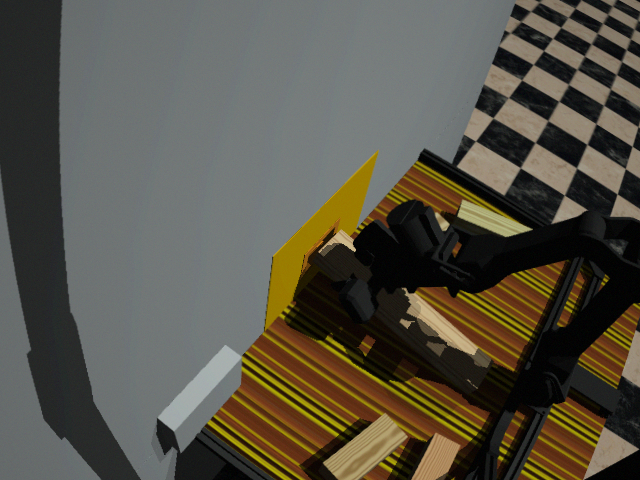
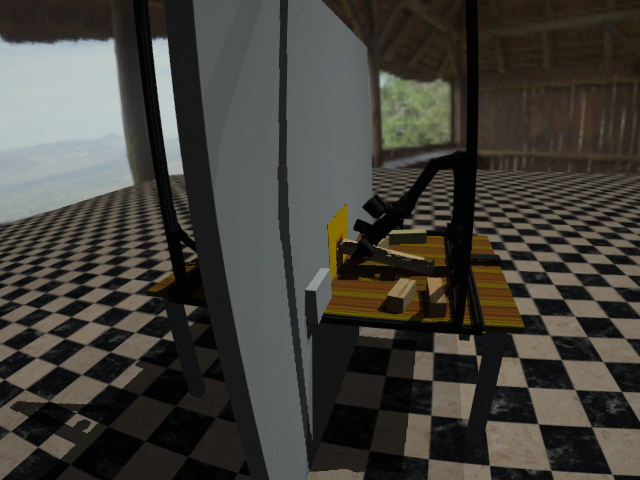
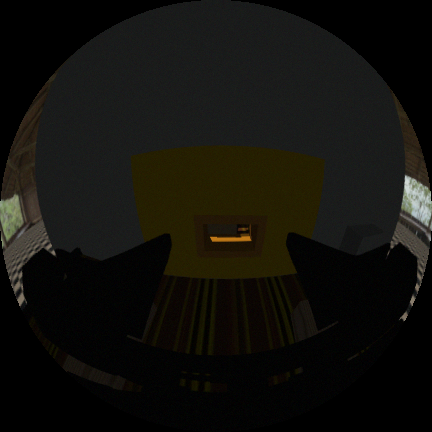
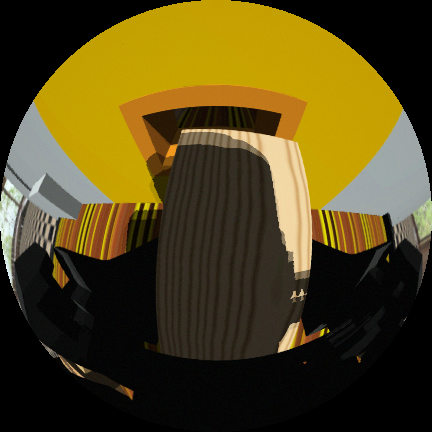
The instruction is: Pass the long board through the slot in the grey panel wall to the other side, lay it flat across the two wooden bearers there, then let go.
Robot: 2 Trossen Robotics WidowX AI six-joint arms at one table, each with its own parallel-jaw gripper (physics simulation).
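Places are measured from the left arm's base along level axes (x right, y ahead, z up), in millimetres.
Where they show: left gripper, between the fingertips: [image 3: 230,239]; right gripper, between the fingertips: [image 1: 342,272] [image 2: 352,255] [image 3: 220,231] [image 4: 230,232]; right arm's base, origin of its link: [image 1: 535,392].
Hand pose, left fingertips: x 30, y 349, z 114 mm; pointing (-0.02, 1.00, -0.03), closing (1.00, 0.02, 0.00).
After its pixels a point has its place.
The long pale board [image 1: 447,328] {y 723, x 8, z 31 mm} [image 2: 403,258] {y 713, x 48, z 33 mm} [image 4: 225,225] {y 537, x 26, z 67 mm} slants up toward the slot, its front end at the slot's orange rim [image 4: 215,95] {y 485, x 32, z 94 mm} [image 3: 200,240] {y 431, x -6, z 61 mm}. I cannot tell whether that end is inside. My right gripper [image 1: 361,273] [image 2: 363,249] {y 527, x 21, z 23 mm} [image 4: 230,232] {y 527, x 21, z 23 mm} is shut on the board near its front part. The grey panel wall [image 1: 180,129] {y 483, x 327, z 511 mm} [image 2: 325,129] {y 483, x 132, z 478 mm} [image 3: 215,75] {y 433, x 17, z 294 mm} stands across the table. My left gripper [image 3: 230,239] {y 349, x 30, z 114 mm} is open and empty on the other side, facing the slot. Two dim pale wooden pieces, one [image 3: 303,317] {y 320, x 123, z 15 mm} at the right and one [image 3: 150,322] {y 327, x -71, z -16 mm} at the left, show partly beside its fingers, perhaps the bearers.
A yellow panel [image 1: 289,273] {y 484, x 122, z 92 mm} [image 2: 337,222] {y 484, x 50, z 157 mm} [image 4: 215,45] surrounds the slot. Loose wooden blocks [image 1: 367,446] {y 723, x 253, z 28 mm} [image 1: 436,457] {y 817, x 208, z 25 mm} [image 2: 400,297] {y 726, x 319, z 28 mm} lie near the table's near edge, and a pale green one [image 1: 491,219] {y 687, x -267, z 28 mm} [image 2: 408,237] {y 714, x -243, z 9 mm} at the back. A grey block [image 1: 201,395] {y 507, x 351, z 81 mm} [image 2: 317,294] {y 511, x 399, z 62 mm} juts out at the wall.
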